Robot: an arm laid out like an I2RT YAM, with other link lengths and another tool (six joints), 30 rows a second.
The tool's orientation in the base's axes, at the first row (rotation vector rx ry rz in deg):
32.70 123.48 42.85
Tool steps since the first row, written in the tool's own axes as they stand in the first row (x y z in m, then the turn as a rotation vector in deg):
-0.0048 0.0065 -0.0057 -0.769 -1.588 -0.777
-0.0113 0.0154 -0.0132 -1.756 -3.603 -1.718
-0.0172 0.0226 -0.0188 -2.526 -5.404 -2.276
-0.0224 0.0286 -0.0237 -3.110 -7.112 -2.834
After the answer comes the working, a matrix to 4 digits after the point.
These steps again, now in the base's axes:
-0.0006 0.0000 0.0099 -0.387 -1.872 -0.250
-0.0012 0.0001 0.0232 -0.836 -4.240 -0.585
-0.0009 -0.0001 0.0340 -1.084 -6.196 -1.093
-0.0007 -0.0004 0.0434 -1.430 -7.973 -1.636

The tool's axes in the first row as the columns of a matrix, in the base's axes (rounded; the answer above uses it unrounded):
-0.6034 0.1530 0.7826
0.6049 0.7273 0.3242
-0.5196 0.6690 -0.5315

